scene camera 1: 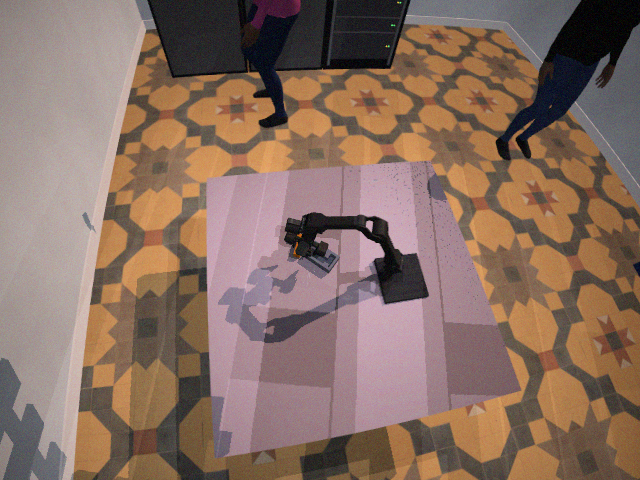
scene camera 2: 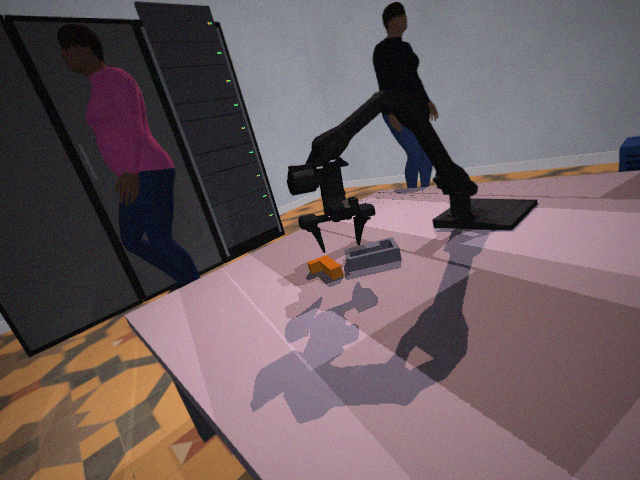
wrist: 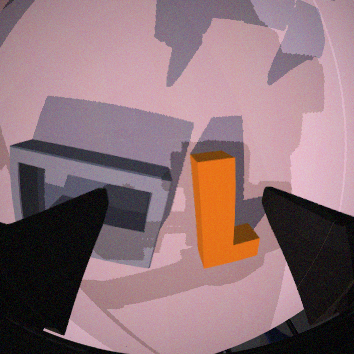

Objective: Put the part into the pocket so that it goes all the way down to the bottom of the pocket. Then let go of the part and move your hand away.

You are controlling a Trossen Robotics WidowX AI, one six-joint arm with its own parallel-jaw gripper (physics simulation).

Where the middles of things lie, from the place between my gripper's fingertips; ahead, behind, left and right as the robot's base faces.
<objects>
Right now the orange part [wrist: 213,173] is 60 mm to the right of my hand and 50 mm below it. The rest, counted from my hand: grey pocket block [wrist: 46,174] 80 mm behind, 30 mm to the left, 50 mm below.
</objects>
